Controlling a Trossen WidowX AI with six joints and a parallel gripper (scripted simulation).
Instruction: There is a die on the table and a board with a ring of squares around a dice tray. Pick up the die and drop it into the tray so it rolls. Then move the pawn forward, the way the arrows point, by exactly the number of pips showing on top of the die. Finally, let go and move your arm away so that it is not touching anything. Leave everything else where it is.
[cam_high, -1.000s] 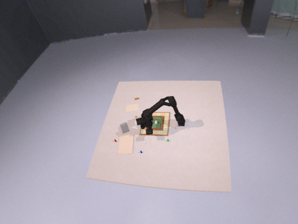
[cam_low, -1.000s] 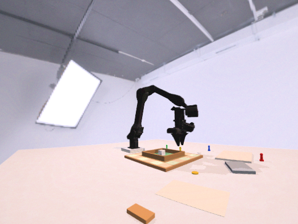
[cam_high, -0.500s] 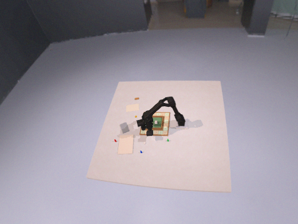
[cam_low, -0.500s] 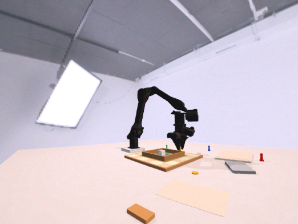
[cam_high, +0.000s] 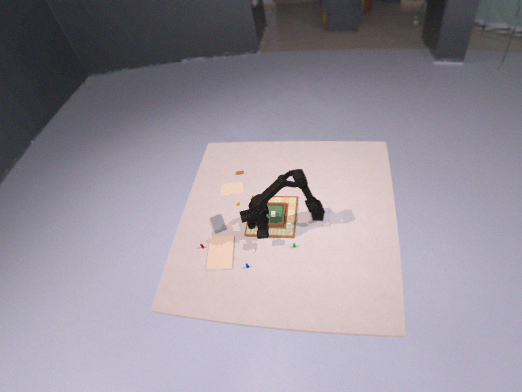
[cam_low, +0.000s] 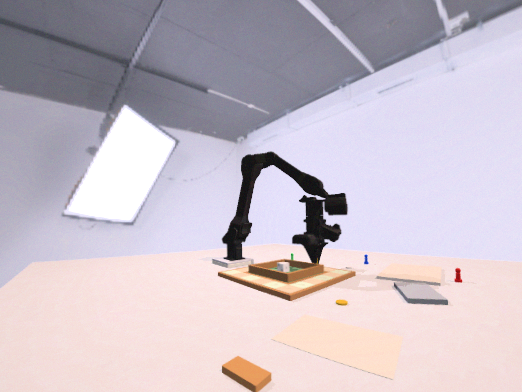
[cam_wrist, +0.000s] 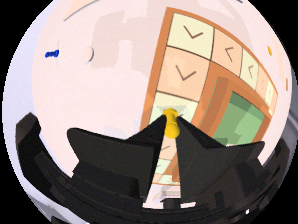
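The white die is 3 cm behind my gripper tip, 12 cm to the right of it and 1 cm above it. From my gripper tip the other things lie so: yellow pawn: 1 cm above; blue pawn: 6 cm ahead, 22 cm to the left, 1 cm below; green pawn: 18 cm behind, 7 cm to the left, 1 cm below.
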